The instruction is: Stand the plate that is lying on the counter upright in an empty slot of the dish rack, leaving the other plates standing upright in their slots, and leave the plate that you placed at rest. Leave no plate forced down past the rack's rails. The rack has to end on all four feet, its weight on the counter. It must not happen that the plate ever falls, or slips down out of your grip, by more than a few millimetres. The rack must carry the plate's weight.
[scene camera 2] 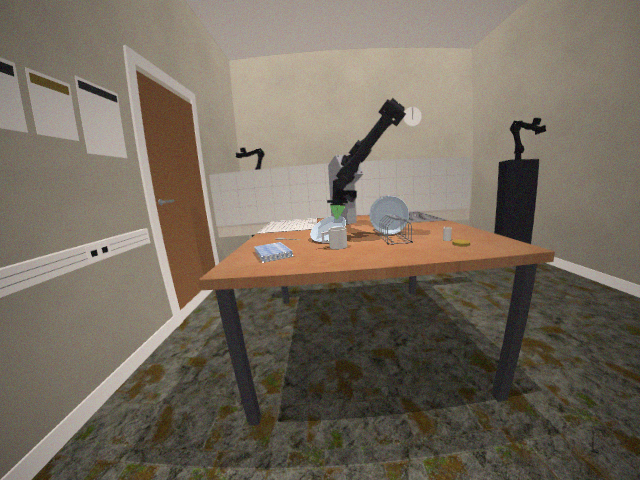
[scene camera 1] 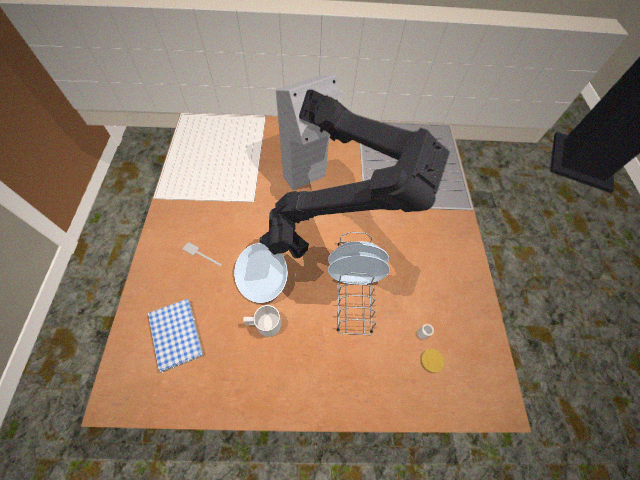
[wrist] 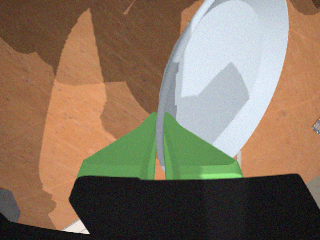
A grey mug [scene camera 1: 266,320]: 1.11 m from the lens.
